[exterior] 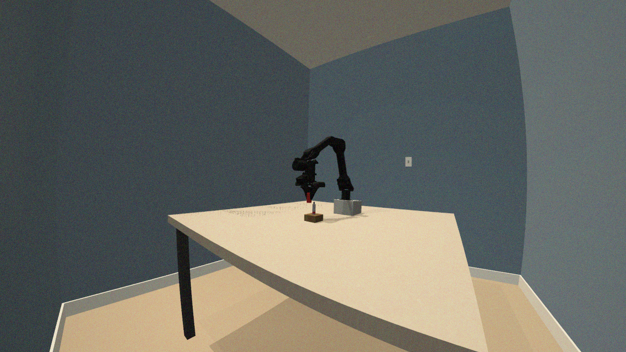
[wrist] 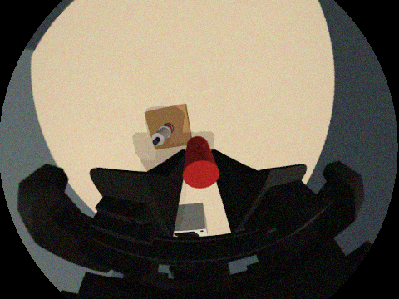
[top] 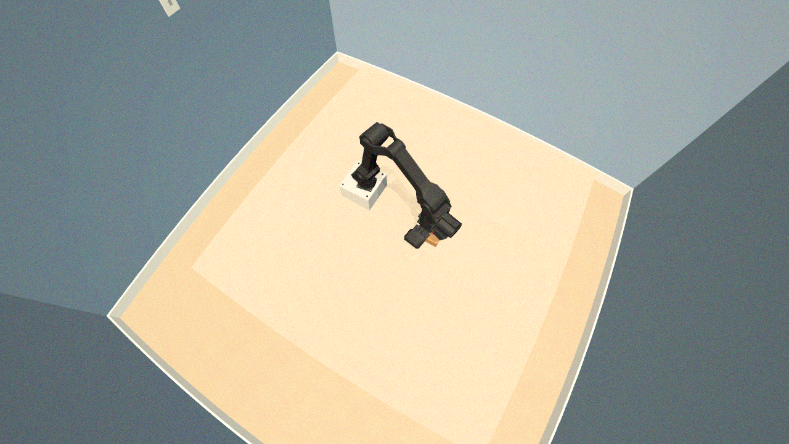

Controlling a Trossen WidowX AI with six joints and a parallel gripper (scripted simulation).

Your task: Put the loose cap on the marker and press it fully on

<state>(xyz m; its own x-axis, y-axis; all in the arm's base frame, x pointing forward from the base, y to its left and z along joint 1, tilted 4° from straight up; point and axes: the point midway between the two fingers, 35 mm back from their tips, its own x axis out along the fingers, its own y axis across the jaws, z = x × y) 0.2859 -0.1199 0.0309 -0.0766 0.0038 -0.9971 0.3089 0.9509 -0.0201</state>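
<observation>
Right now my gripper tip is 2 cm short of the brown holder block, 4 cm to the right of it and 9 cm above it.
</observation>
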